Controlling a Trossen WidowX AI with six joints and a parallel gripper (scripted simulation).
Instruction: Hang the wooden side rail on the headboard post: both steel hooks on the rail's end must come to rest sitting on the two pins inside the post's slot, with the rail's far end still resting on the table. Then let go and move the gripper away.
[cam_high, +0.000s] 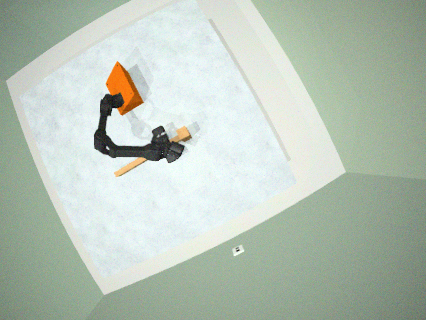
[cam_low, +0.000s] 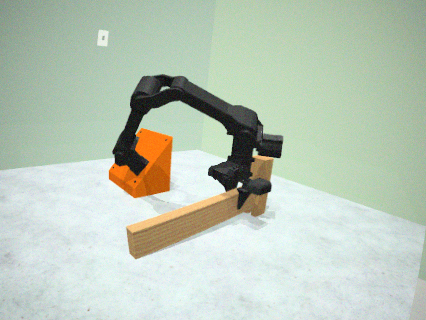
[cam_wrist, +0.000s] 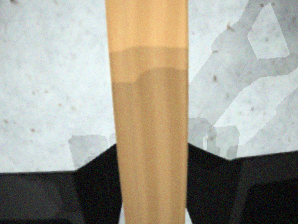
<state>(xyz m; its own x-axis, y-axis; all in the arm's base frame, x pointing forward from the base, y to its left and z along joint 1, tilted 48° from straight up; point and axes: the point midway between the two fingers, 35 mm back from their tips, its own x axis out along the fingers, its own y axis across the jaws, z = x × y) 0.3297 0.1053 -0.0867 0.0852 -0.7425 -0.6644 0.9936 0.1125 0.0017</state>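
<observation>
Right now the headboard post is 100 mm to the left of my gripper tip, 40 mm above it and 10 mm behind it.
</observation>
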